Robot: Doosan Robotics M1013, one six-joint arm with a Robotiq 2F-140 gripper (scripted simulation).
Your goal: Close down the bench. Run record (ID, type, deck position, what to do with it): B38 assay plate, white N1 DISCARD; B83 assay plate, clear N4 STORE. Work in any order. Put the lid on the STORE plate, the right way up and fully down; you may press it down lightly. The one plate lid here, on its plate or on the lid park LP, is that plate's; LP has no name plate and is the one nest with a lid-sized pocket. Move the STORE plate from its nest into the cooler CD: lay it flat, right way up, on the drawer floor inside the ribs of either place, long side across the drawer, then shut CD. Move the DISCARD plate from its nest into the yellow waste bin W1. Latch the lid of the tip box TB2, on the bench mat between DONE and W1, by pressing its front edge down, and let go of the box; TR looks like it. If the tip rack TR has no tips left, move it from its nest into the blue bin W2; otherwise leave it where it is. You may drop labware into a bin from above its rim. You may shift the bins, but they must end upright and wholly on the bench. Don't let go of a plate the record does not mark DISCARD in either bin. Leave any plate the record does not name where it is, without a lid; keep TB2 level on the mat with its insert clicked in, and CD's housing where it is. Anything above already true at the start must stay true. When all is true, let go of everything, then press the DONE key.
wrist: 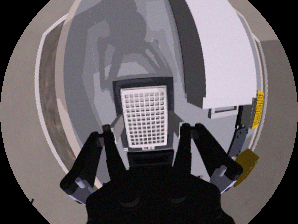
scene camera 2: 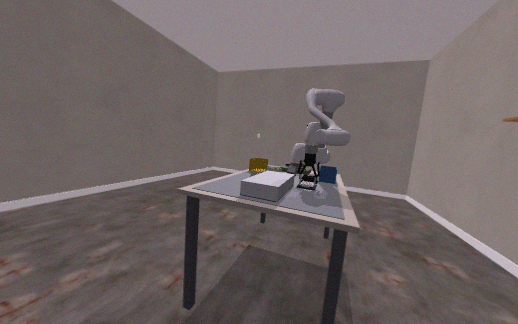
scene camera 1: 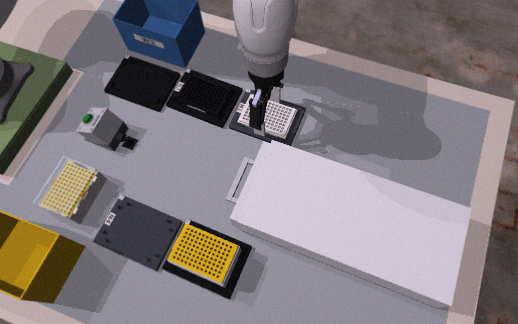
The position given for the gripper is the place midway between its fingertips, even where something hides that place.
In view: the gripper (scene camera 1: pixel 267 116), a white assay plate (scene camera 1: pixel 278 119), a yellow tip rack (scene camera 1: pixel 201 253), a cooler CD (scene camera 1: pixel 408 241), a black plate (scene camera 1: pixel 198 93) and a black lid park nest (scene camera 1: pixel 138 82).
The white assay plate also shows in the wrist view (wrist: pixel 153 103). The cooler CD also shows in scene camera 2 (scene camera 2: pixel 269 185). The gripper shows as well in the wrist view (wrist: pixel 145 118).
